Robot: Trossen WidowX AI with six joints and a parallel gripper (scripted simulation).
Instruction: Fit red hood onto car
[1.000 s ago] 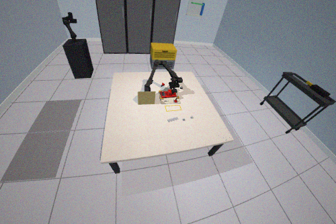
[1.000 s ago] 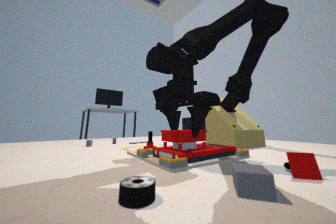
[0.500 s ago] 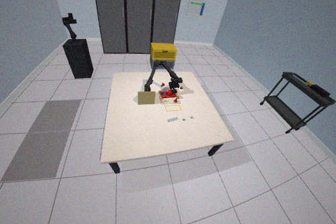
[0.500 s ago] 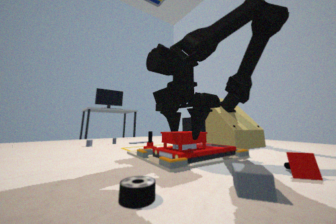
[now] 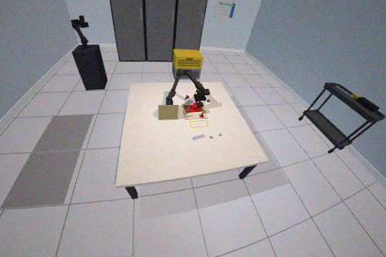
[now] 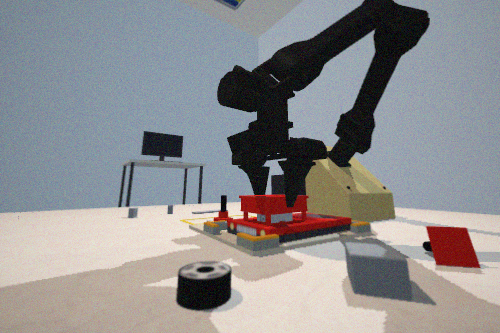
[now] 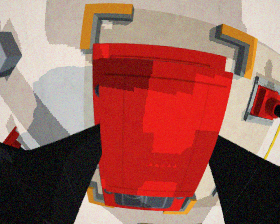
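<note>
Now: gripper tip 10 mm below the red hood. The rest, counted from my gripper tip: jig (40 mm below, 30 mm to the right, 30 mm behind); grey engine block (20 mm below, 10 mm to the left); black wheel (190 mm ahead, 120 mm to the left, 40 mm below).
</note>
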